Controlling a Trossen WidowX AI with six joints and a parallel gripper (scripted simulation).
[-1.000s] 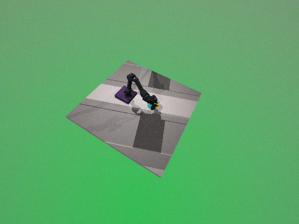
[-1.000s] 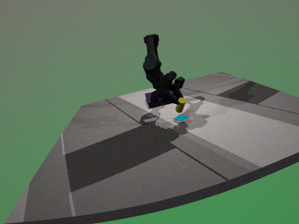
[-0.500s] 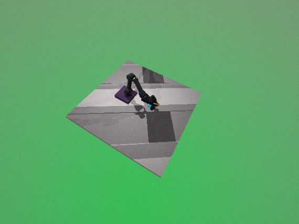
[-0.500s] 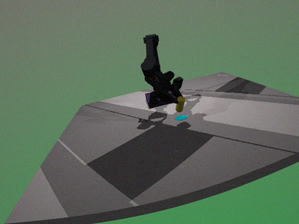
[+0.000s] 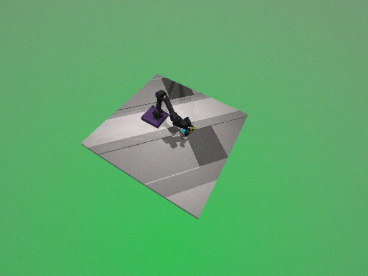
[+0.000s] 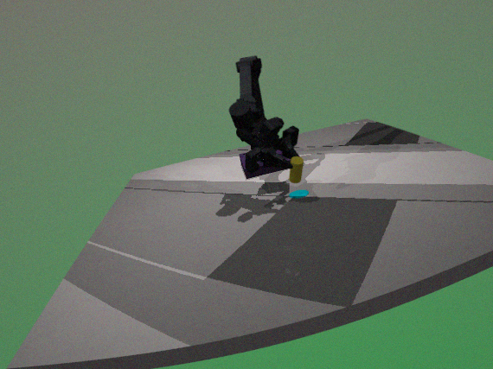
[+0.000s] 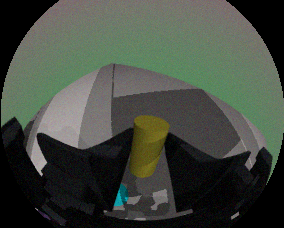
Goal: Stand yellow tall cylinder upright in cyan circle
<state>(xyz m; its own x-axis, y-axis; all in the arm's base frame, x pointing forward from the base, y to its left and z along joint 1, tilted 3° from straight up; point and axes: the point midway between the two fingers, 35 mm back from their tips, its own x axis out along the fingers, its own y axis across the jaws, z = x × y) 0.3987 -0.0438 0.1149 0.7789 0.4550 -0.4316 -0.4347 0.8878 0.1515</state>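
Now: the cyan circle 90 mm behind my gripper tip, 20 mm to the left of it and 120 mm below it. Round my gripper tip: yellow tall cylinder (10 mm behind, 20 mm below).
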